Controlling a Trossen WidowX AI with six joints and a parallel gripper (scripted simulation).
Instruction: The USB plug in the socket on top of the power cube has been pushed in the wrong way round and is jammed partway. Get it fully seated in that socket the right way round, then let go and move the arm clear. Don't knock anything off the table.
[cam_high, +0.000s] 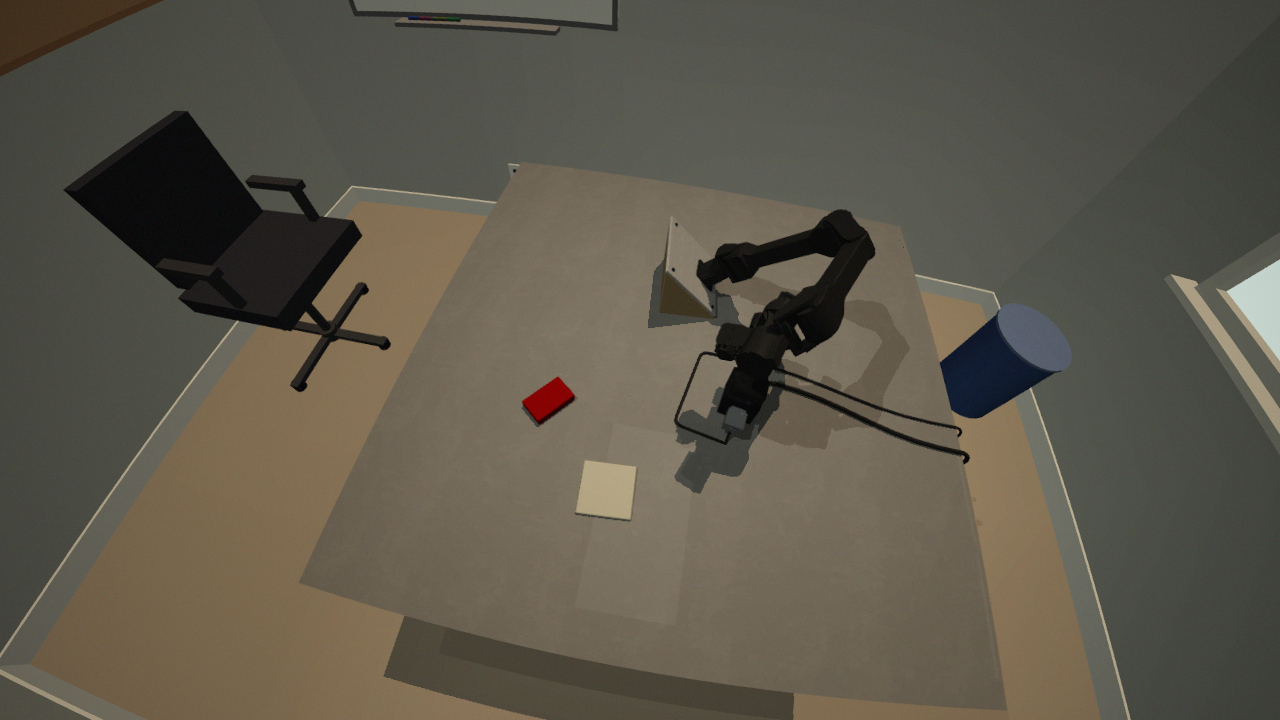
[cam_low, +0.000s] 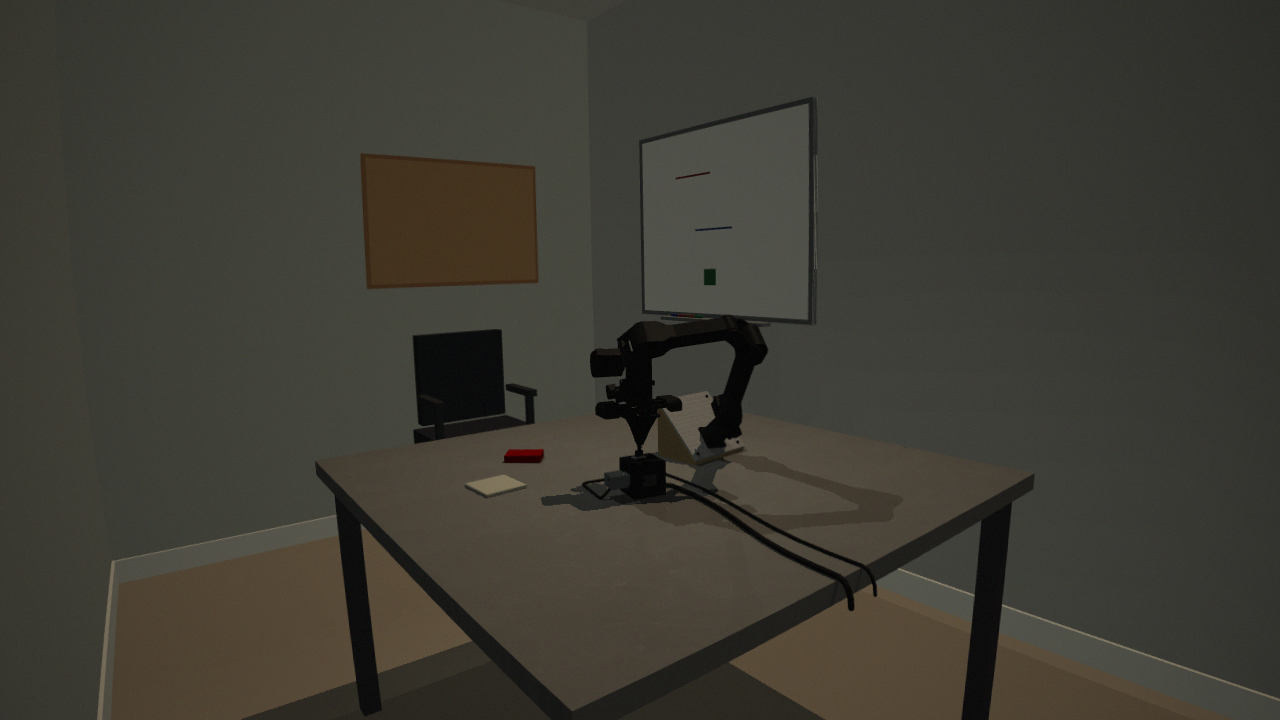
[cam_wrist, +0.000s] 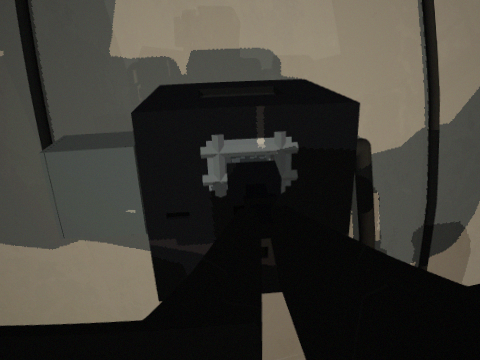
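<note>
My gripper tip is 2 cm above the dark USB plug. From my gripper tip the other things lie so: silver socket (4 cm below, 1 cm to the right); red block (39 cm to the right, 10 cm below, 10 cm ahead).
</note>
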